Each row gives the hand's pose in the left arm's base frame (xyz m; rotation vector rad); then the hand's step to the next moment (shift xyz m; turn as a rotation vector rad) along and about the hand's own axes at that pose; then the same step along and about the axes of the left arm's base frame.
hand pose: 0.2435 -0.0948 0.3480 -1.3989 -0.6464 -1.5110
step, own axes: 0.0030 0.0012 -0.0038 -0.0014 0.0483 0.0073
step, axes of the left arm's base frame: -0.0004 -0.0046 0.0018 0.0459 -0.0133 -0.0101
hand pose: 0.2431 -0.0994 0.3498 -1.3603 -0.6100 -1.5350
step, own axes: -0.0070 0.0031 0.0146 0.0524 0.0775 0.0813
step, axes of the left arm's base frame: 0.0089 0.0134 -0.0036 0.1103 0.0200 0.0528
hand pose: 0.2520 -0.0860 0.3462 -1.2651 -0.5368 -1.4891
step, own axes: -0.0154 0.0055 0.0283 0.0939 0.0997 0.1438
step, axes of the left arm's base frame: 0.0150 0.0284 -0.0058 0.1617 0.0475 0.1050
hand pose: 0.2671 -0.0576 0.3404 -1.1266 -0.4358 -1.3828
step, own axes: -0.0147 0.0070 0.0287 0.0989 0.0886 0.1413
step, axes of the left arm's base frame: 0.0134 0.0301 -0.0015 0.1518 0.0449 0.1120
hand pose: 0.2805 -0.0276 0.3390 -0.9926 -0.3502 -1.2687
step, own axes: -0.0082 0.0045 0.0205 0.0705 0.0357 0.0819
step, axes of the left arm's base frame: 0.0074 0.0209 0.0038 0.0779 0.0182 0.0809
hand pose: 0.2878 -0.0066 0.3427 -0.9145 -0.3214 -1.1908
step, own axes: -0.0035 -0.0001 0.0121 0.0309 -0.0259 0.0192
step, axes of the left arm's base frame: 0.0014 0.0114 0.0052 -0.0070 -0.0078 0.0434
